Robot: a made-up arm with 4 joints. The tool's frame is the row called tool.
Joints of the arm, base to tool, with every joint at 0 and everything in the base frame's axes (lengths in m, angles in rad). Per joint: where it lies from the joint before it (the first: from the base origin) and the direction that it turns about. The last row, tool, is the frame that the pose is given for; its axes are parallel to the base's.
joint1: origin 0 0 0.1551 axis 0 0 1
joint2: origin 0.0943 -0.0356 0.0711 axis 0 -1 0
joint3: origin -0.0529 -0.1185 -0.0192 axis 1 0 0
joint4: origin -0.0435 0.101 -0.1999 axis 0 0 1
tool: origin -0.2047 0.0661 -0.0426
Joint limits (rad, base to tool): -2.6..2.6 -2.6..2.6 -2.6..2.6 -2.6..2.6
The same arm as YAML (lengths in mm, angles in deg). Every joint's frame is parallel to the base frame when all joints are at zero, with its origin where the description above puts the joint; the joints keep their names.
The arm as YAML. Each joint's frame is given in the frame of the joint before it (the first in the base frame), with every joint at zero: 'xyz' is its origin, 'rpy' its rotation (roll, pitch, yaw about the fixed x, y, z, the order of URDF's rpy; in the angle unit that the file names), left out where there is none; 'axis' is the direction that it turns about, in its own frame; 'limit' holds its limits. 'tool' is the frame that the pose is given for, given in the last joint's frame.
units:
  length: mm
  angle: deg
joints:
  - name: joint1
    type: revolute
    origin:
      xyz: [0.0, 0.0, 155.1]
    axis: "+z"
    limit:
      lower: -148.97
      upper: 148.97
  - name: joint2
    type: revolute
    origin:
      xyz: [94.3, -35.6, 71.1]
    axis: "-y"
    limit:
      lower: -148.97
      upper: 148.97
  - name: joint3
    type: revolute
    origin:
      xyz: [-52.9, -118.5, -19.2]
    axis: "+x"
    limit:
      lower: -148.97
      upper: 148.97
  - name: joint4
    type: revolute
    origin:
      xyz: [-43.5, 101.0, -199.9]
    axis: "+z"
    limit:
      lower: -148.97
      upper: 148.97
tool:
  origin:
    xyz: [-204.7, 66.1, -42.6]

